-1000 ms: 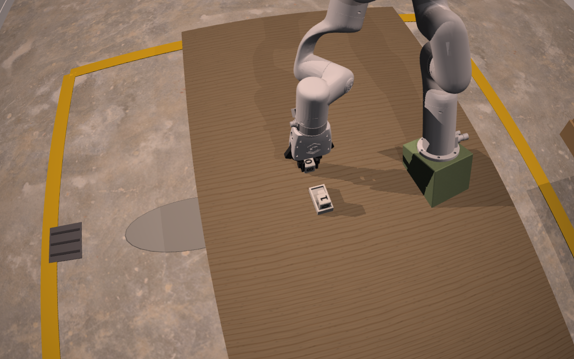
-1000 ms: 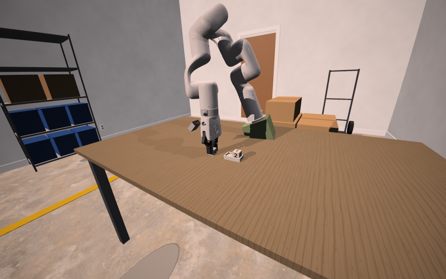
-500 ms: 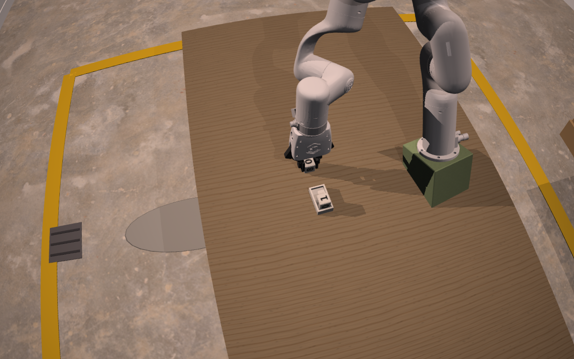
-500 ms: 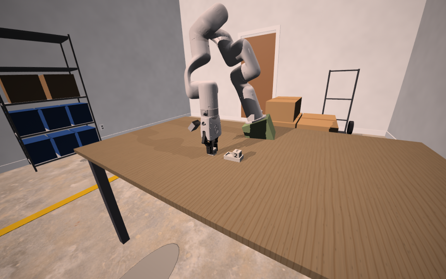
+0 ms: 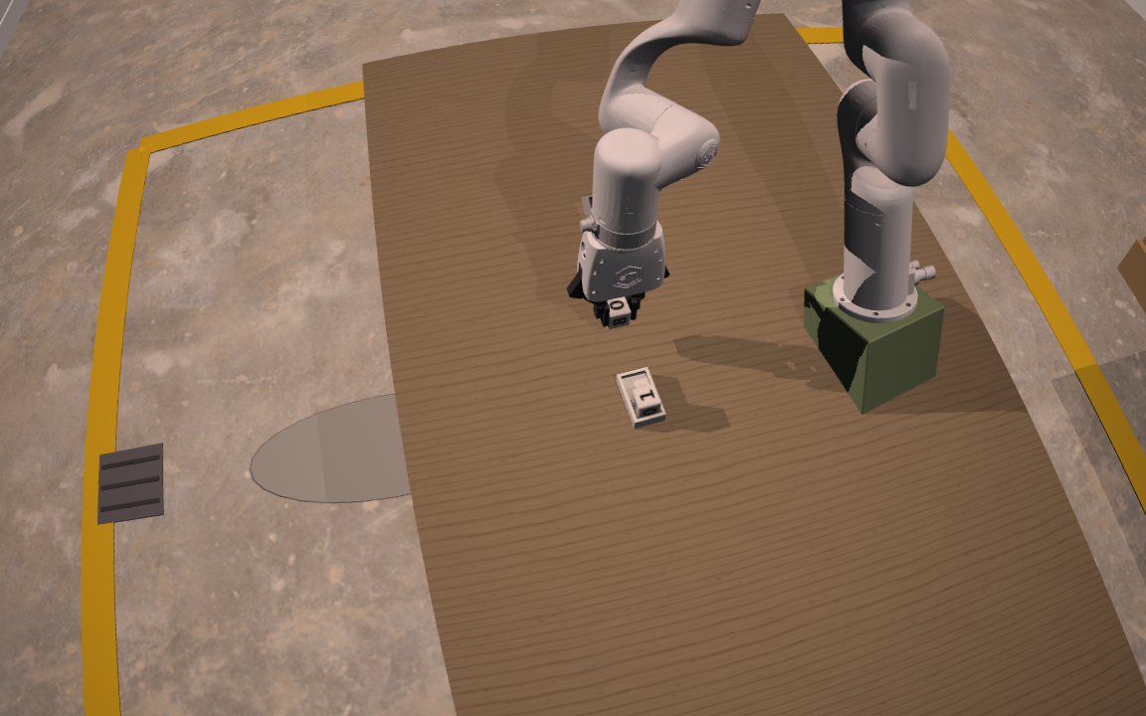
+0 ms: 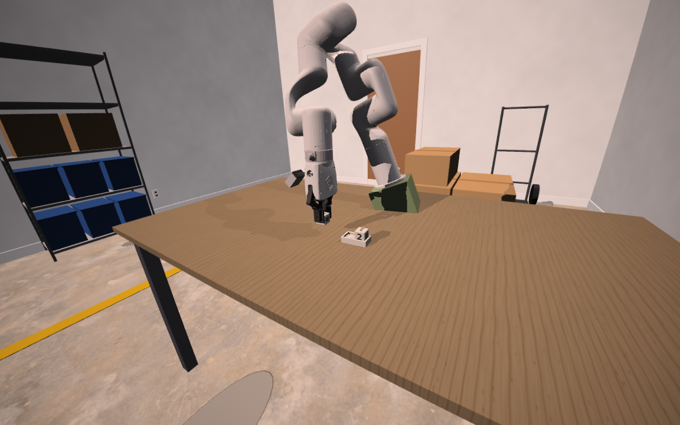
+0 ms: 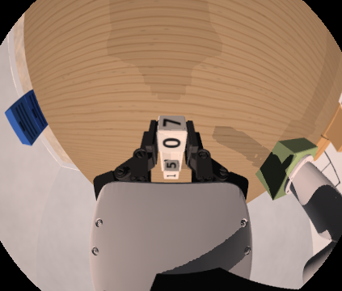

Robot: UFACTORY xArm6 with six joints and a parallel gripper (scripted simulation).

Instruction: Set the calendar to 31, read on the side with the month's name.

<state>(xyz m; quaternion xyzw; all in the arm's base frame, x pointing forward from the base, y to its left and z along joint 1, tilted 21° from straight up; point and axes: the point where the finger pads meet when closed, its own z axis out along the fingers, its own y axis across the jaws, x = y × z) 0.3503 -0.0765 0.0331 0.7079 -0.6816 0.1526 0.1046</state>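
The cube is 120 mm to the left of my hand and 40 mm below it. Round my hand: tray 110 mm to the left, 60 mm below, 10 mm behind.
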